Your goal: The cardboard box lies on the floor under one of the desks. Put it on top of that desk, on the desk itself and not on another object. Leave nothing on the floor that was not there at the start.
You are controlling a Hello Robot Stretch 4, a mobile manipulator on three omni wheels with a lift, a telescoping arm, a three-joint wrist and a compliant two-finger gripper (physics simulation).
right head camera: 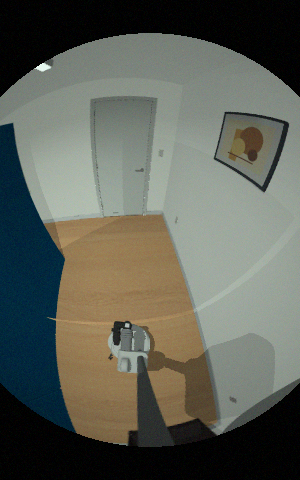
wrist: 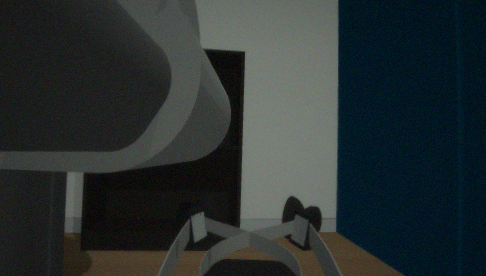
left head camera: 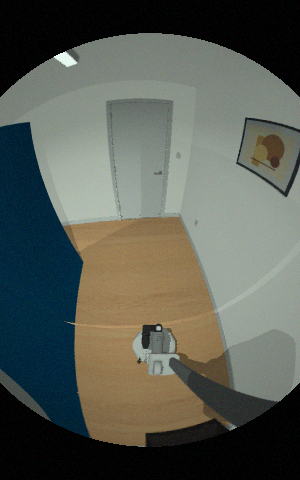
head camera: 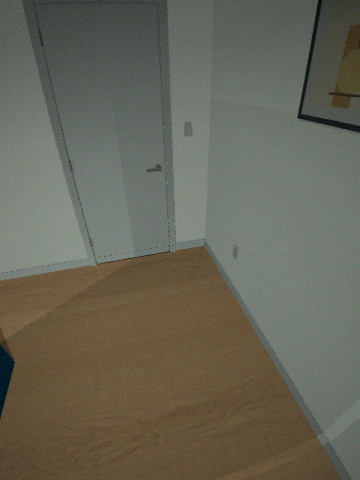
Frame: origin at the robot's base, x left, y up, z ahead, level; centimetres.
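Seen in the pictures: gripper, fingertip midpoint: (right head camera: 115,360) (wrist: 248,211) (left head camera: 144,364).
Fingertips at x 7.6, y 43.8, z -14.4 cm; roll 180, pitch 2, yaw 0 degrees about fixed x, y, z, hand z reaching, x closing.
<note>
A point is followed by its place in that frame.
The cardboard box and the desks do not show in these views. My gripper (wrist: 248,211) @[x 7.6, y 43.8, z -14.4 cm] is open in the wrist view, its two fingertips apart with nothing between them. In the left and right head views my wrist assembly is seen from above, beside my arm and over the wooden floor (left head camera: 135,285) @[x 26.0, y -2.8, z 72.1 cm] (right head camera: 115,275) @[x 24.9, y -2.8, z 82.4 cm]; its fingertips are too small to make out there.
A tall blue partition (head camera: 5,382) @[x 108.2, y 1.8, z 82.4 cm] (left head camera: 40,250) @[x 103.1, y 82.5, z 53.6 cm] (right head camera: 27,280) @[x 99.3, y 59.0, z 32.2 cm] (wrist: 410,115) stands left in the head views. A grey door (head camera: 100,125) @[x 43.8, y 127.0, z 206.8 cm] (left head camera: 135,150) @[x 39.3, y 125.2, z 207.6 cm] (right head camera: 120,150) @[x 34.8, y 121.1, z 208.4 cm] is ahead. A wall (head camera: 280,200) @[x -61.6, y 99.1, z 118.9 cm] with a framed picture (left head camera: 270,145) @[x -65.3, y 165.5, z 85.5 cm] (right head camera: 250,142) @[x -65.7, y 163.1, z 82.9 cm] runs along the right. A dark cabinet (wrist: 242,125) @[x 0.0, y 63.0, z -133.8 cm] stands against another wall.
</note>
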